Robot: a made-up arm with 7 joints. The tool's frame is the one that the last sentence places.
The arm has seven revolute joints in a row. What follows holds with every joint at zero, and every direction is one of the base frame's.
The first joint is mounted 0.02 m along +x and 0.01 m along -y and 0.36 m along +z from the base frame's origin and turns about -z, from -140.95 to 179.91 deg.
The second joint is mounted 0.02 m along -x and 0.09 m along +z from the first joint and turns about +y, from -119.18 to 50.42 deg.
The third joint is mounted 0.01 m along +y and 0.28 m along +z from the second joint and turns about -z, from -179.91 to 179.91 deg.
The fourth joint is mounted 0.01 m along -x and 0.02 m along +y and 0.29 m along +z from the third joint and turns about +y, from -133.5 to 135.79 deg.
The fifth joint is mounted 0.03 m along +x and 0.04 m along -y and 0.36 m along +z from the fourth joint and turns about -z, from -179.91 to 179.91 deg.
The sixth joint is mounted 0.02 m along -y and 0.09 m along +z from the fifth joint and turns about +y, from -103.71 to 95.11 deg.
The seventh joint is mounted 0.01 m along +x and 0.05 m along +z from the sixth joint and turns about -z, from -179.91 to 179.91 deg.
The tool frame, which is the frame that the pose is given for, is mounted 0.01 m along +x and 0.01 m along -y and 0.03 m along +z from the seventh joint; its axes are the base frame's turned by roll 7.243, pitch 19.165 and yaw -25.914 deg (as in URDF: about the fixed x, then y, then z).
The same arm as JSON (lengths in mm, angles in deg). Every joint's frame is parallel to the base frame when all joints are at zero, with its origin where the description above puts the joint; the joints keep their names.
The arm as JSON. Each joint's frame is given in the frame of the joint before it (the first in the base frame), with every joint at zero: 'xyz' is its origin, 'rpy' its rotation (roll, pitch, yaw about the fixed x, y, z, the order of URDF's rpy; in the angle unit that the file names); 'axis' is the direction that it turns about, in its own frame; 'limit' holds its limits. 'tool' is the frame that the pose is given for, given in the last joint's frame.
{"units": {"length": "mm", "angle": "deg"}, "joints": [
  {"name": "joint 1", "type": "revolute", "origin": {"xyz": [20.0, -10.0, 360.0], "rpy": [0.0, 0.0, 0.0]}, "axis": [0.0, 0.0, -1.0], "limit": {"lower": -140.95, "upper": 179.91}},
  {"name": "joint 2", "type": "revolute", "origin": {"xyz": [-20.0, 0.0, 90.0], "rpy": [0.0, 0.0, 0.0]}, "axis": [0.0, 1.0, 0.0], "limit": {"lower": -119.18, "upper": 50.42}},
  {"name": "joint 3", "type": "revolute", "origin": {"xyz": [0.0, 10.0, 280.0], "rpy": [0.0, 0.0, 0.0]}, "axis": [0.0, 0.0, -1.0], "limit": {"lower": -179.91, "upper": 179.91}},
  {"name": "joint 4", "type": "revolute", "origin": {"xyz": [-10.0, 20.0, 290.0], "rpy": [0.0, 0.0, 0.0]}, "axis": [0.0, 1.0, 0.0], "limit": {"lower": -133.5, "upper": 135.79}},
  {"name": "joint 5", "type": "revolute", "origin": {"xyz": [30.0, -40.0, 360.0], "rpy": [0.0, 0.0, 0.0]}, "axis": [0.0, 0.0, -1.0], "limit": {"lower": -179.91, "upper": 179.91}},
  {"name": "joint 6", "type": "revolute", "origin": {"xyz": [0.0, -20.0, 90.0], "rpy": [0.0, 0.0, 0.0]}, "axis": [0.0, 1.0, 0.0], "limit": {"lower": -103.71, "upper": 95.11}},
  {"name": "joint 7", "type": "revolute", "origin": {"xyz": [10.0, 0.0, 50.0], "rpy": [0.0, 0.0, 0.0]}, "axis": [0.0, 0.0, -1.0], "limit": {"lower": -179.91, "upper": 179.91}}
], "tool": {"origin": {"xyz": [10.0, -10.0, 30.0], "rpy": [7.24, 19.16, -25.91]}}}

